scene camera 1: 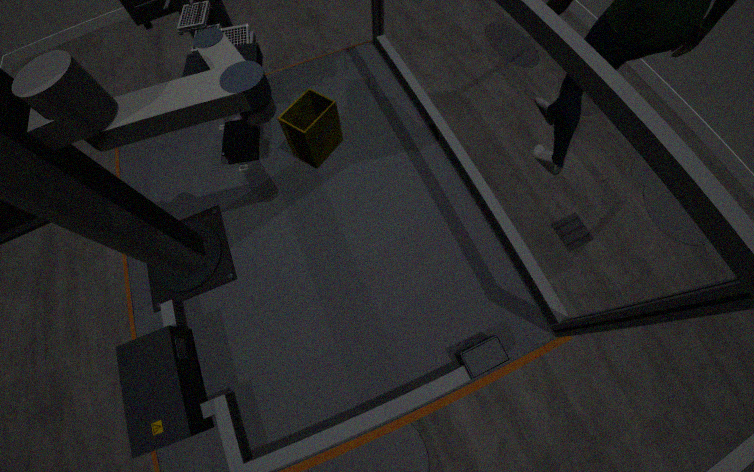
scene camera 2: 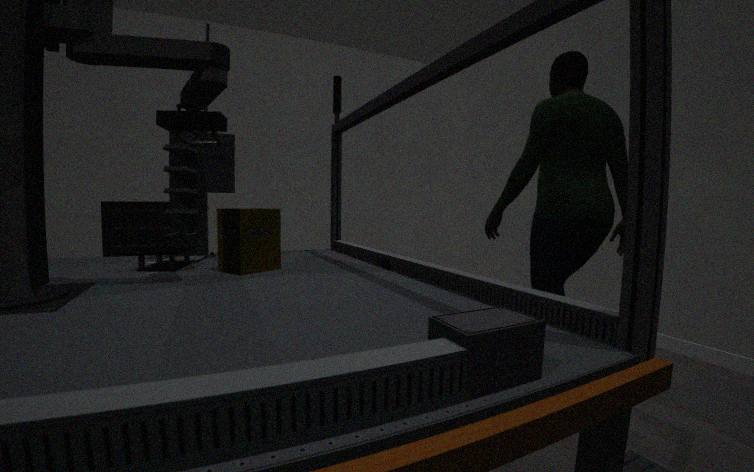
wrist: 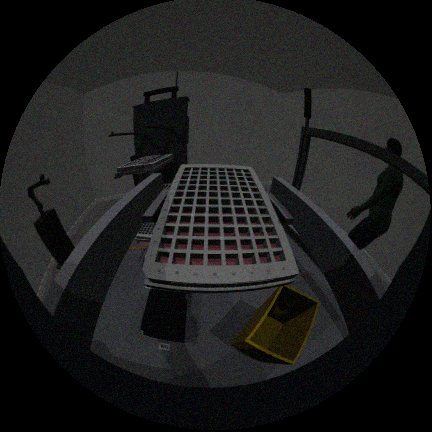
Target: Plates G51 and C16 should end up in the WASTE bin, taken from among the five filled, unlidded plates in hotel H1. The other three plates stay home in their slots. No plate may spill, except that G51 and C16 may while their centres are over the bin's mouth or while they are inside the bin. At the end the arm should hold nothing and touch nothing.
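Frame: origin at the arm's base, x right, y ahead, z up, level; centimetres.
Where they show: gripper, fingertip midpoint: (scene camera 1: 234,37) (scene camera 2: 208,141) (wrist: 217,182); arm's base, origin of the base link: (scene camera 1: 189,257) (scene camera 2: 5,304).
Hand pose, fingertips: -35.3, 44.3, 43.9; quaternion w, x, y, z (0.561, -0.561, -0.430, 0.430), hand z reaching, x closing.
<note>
Each offset is from my fingertips to the top centre of the thing, as dx, dy, dz.
My gripper (wrist: 217,182) is shut on plate G51 {+1.8, -0.5, +0.9} (wrist: 215,272), a pale grid-topped plate with reddish contents in its wells; its label is not readable now, and no spill shows. It is held high above the deck. The yellow WASTE bin {+12.2, +12.5, -22.6} (scene camera 1: 310,133) (scene camera 2: 248,240) (wrist: 285,325) stands lower and to the right in the wrist view; no plate shows inside. Hotel H1 looks to be the dark rack (wrist: 162,112) at the back, where a pale plate {-18.4, -9.6, +0.3} (wrist: 145,164) (scene camera 1: 193,15) shows. Another plate (scene camera 1: 236,34) (wrist: 146,230) shows lower. Plate C16 cannot be told apart.
A black block {-1.8, -14.2, -35.6} (scene camera 1: 240,141) (wrist: 165,315) stands on the deck left of the bin. A low rail (scene camera 1: 445,133) and fence post {-35.2, +58.1, +14.1} (scene camera 2: 336,183) bound the deck. A grey box {+102.0, +30.7, -35.1} (scene camera 1: 485,356) (scene camera 2: 489,345) sits at the front corner. A person (scene camera 2: 575,155) (wrist: 382,195) stands outside the fence.
</note>
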